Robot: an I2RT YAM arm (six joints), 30 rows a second.
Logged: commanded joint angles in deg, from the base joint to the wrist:
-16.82, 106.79, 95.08, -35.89, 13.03, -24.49
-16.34, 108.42, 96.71, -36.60, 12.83, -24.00
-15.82, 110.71, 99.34, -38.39, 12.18, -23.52
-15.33, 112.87, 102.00, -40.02, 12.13, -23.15
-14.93, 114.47, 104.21, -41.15, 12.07, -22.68
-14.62, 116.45, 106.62, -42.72, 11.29, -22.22
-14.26, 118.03, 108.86, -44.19, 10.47, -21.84
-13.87, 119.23, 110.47, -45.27, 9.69, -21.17
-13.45, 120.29, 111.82, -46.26, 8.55, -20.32
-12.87, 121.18, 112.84, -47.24, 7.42, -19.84
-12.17, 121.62, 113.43, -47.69, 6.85, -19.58
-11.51, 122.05, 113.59, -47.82, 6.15, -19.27
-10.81, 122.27, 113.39, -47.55, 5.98, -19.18
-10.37, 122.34, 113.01, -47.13, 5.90, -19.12
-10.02, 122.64, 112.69, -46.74, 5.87, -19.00
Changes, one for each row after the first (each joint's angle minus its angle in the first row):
0.48, 1.63, 1.63, -0.71, -0.20, 0.49
1.00, 3.92, 4.26, -2.50, -0.85, 0.97
1.49, 6.08, 6.92, -4.13, -0.90, 1.34
1.89, 7.68, 9.13, -5.26, -0.96, 1.81
2.20, 9.66, 11.54, -6.83, -1.74, 2.27
2.56, 11.24, 13.78, -8.30, -2.56, 2.65
2.95, 12.44, 15.39, -9.38, -3.34, 3.32
3.37, 13.50, 16.74, -10.37, -4.48, 4.17
3.95, 14.39, 17.76, -11.35, -5.61, 4.65
4.65, 14.83, 18.35, -11.80, -6.18, 4.91
5.31, 15.26, 18.51, -11.93, -6.88, 5.22
6.01, 15.48, 18.31, -11.66, -7.05, 5.31
6.45, 15.55, 17.93, -11.24, -7.13, 5.37
6.80, 15.85, 17.61, -10.85, -7.16, 5.49

